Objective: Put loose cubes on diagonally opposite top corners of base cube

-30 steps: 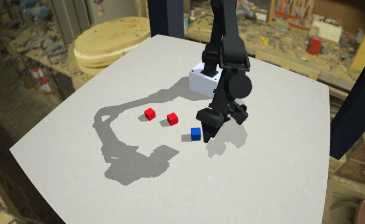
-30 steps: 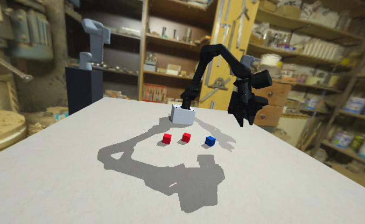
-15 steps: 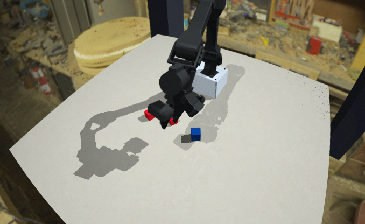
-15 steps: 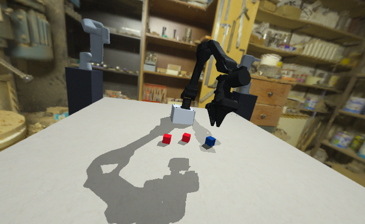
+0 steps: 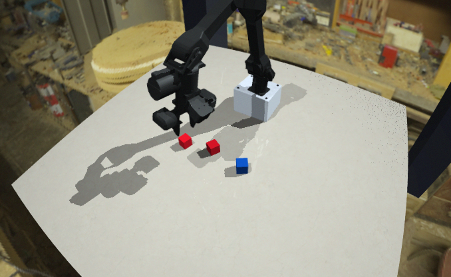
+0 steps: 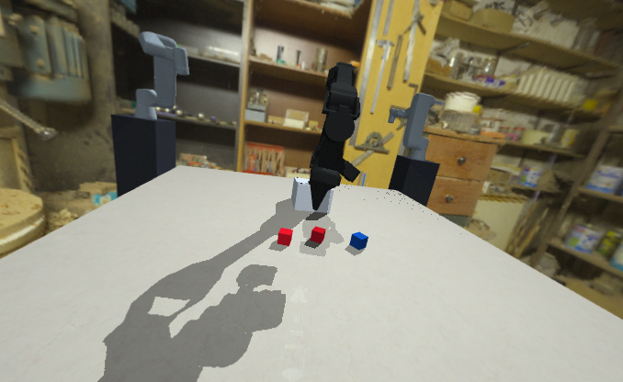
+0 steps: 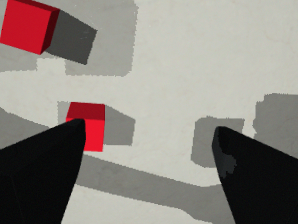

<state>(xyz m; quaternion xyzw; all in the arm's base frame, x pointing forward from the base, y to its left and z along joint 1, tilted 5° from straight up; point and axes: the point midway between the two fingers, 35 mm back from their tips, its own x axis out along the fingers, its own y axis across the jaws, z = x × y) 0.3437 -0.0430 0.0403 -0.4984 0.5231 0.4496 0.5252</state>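
My gripper tip is now 16 cm to the right of the blue cube, 11 cm above it and 6 cm past it.
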